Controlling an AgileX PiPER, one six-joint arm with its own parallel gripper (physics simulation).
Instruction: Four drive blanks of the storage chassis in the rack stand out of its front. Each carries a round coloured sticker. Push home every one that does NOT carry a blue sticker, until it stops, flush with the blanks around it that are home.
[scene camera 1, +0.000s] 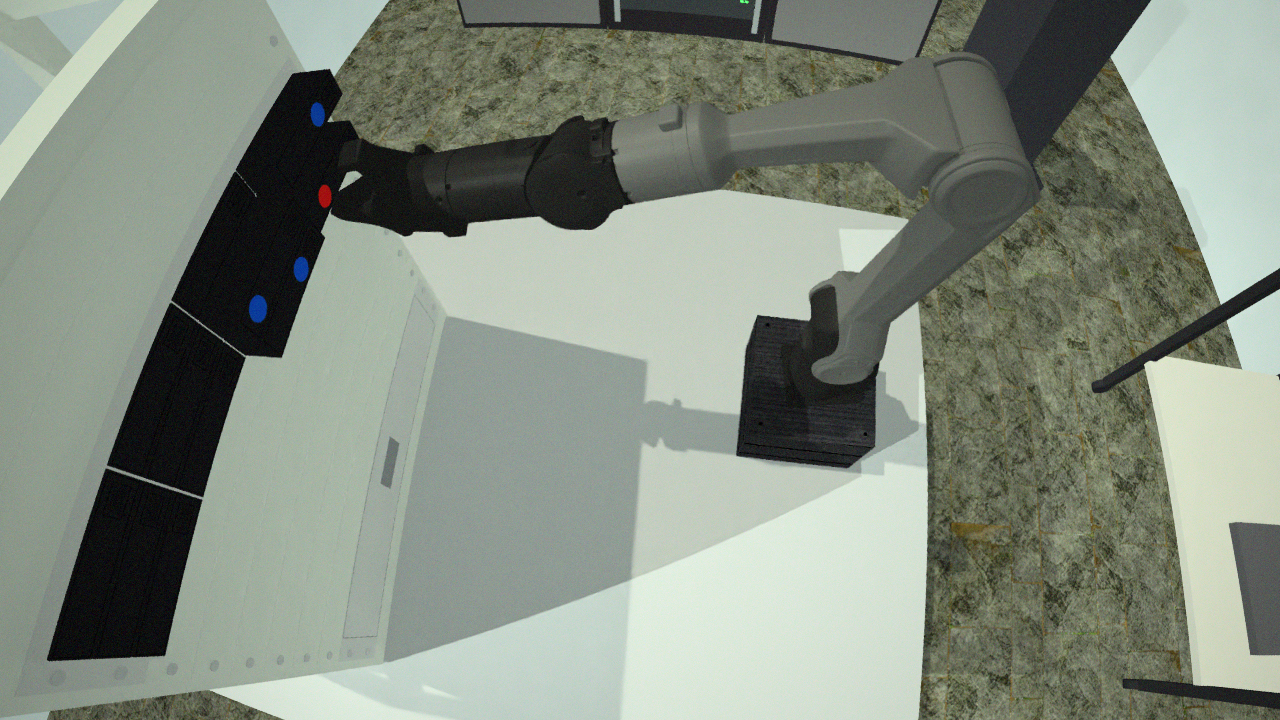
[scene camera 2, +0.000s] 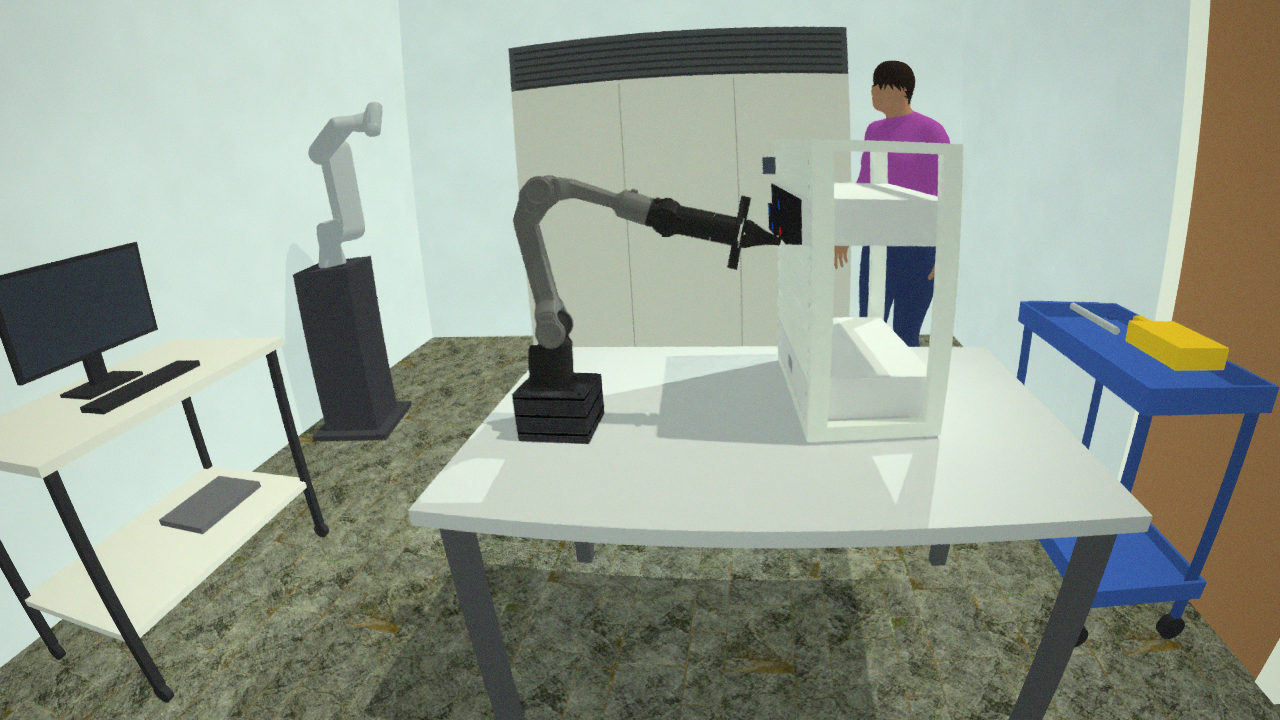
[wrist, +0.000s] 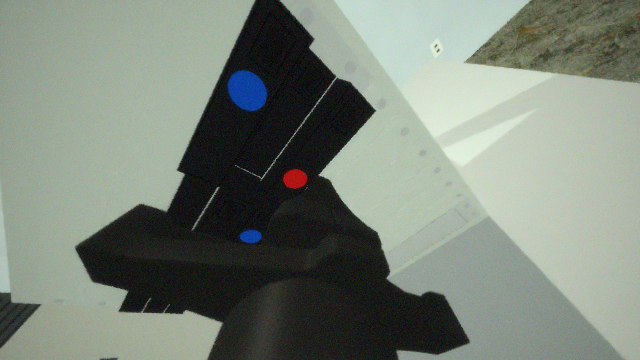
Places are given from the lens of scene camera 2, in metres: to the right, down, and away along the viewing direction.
gripper (scene camera 2: 780, 241): 0.27, -0.23, 1.19
white rack (scene camera 2: 836, 368): 0.41, 0.02, 1.26
